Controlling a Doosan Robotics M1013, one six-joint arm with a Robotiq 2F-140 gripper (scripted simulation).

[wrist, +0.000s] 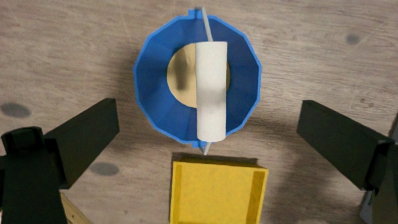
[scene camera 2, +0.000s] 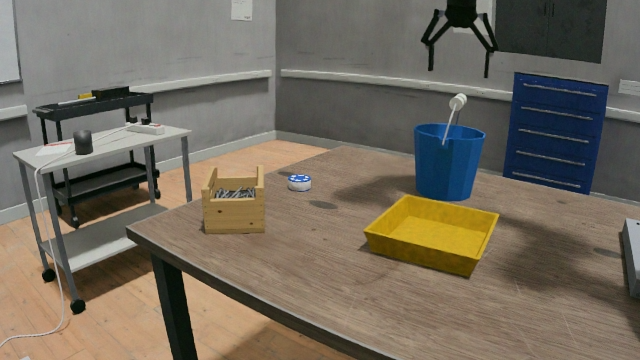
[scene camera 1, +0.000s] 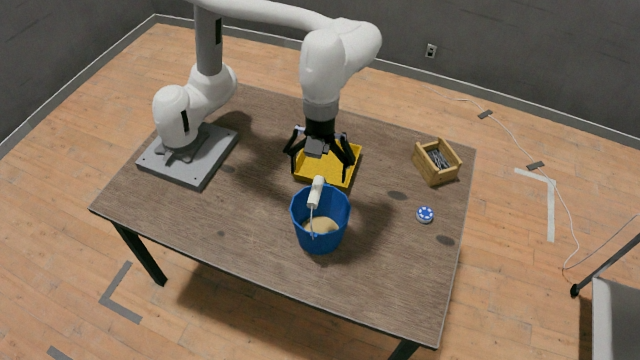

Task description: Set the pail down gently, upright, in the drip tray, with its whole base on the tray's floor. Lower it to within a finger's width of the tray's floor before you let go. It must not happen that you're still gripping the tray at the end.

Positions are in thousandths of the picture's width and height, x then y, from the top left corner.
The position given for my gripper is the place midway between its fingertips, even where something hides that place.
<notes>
In view: my gripper (scene camera 1: 498,488), a blue pail (scene camera 2: 698,479) and a yellow drip tray (scene camera 2: 663,618).
The yellow drip tray shows as well in scene camera 1 (scene camera 1: 515,462). My gripper is seen too in the wrist view (wrist: 524,520).
</notes>
